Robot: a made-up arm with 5 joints.
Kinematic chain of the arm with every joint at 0, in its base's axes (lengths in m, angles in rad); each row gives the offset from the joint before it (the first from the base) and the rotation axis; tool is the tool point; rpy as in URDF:
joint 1: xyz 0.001 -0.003 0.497 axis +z
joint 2: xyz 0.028 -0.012 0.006 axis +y
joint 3: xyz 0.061 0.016 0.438 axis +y
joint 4: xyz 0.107 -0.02 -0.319 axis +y
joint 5: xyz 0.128 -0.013 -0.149 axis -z
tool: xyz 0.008 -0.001 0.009 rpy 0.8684 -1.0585 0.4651
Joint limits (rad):
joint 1: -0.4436..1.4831
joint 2: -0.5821..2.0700
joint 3: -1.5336..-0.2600
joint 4: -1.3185..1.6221
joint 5: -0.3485..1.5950
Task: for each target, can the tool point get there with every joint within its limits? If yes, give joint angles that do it. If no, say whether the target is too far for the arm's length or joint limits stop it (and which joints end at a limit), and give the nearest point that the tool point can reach.
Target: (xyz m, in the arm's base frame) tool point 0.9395 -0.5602 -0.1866
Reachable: no: too far | nearest point 0.6578 -0.3493 0.0381 | short by 0.418 m
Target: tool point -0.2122 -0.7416 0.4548
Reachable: no: joint limits stop it (at a limit: joint 2, joint 3) | nearest point -0.0384 -0.1394 0.2683 | short by 0.654 m
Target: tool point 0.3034 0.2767 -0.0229
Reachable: yes | joints 0.8179 1.4630 -1.2099 0.9565 -0.0699
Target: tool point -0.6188 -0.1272 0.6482
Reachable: no: joint limits stop it (at a limit: joint 2, joint 3) | nearest point -0.1153 -0.0263 0.3193 | short by 0.610 m
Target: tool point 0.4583 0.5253 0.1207
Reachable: yes | joints 0.9025 1.4216 -1.2179 -0.7296 0.2040
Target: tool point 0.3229 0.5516 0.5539
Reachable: yes | joints 1.0905 0.3479 -0.9658 0.6329 -0.0962
